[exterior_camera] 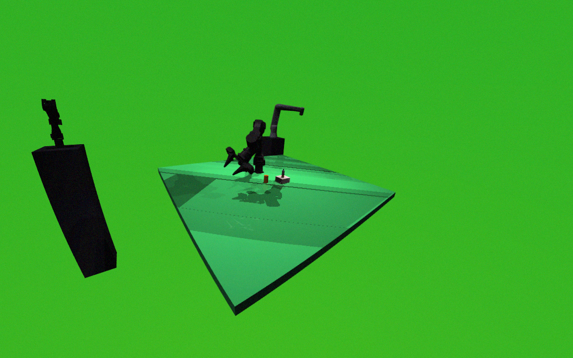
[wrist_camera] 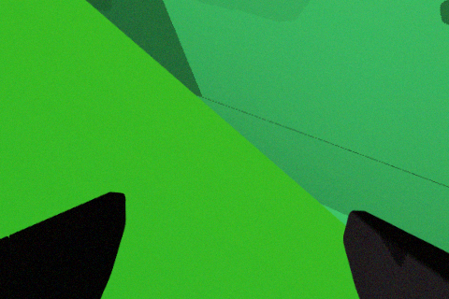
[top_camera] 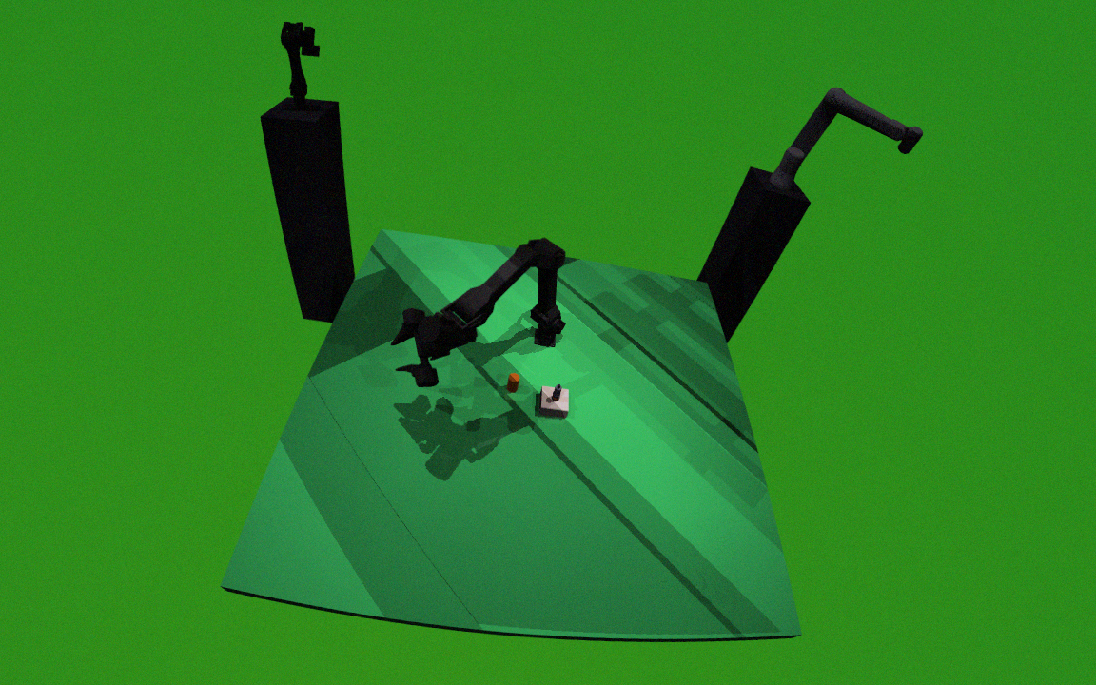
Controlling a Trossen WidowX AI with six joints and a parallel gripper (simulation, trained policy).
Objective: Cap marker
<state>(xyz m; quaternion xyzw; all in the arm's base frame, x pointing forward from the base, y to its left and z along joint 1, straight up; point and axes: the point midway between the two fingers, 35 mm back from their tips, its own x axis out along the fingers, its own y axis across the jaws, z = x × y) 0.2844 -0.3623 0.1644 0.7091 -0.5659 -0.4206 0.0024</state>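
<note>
My gripper tip is 31 cm to the right of the orange cap, 12 cm above it and 7 cm past it. Round my gripper tip: pale holder block (42 cm to the left, 13 cm below, 3 cm behind).
</note>
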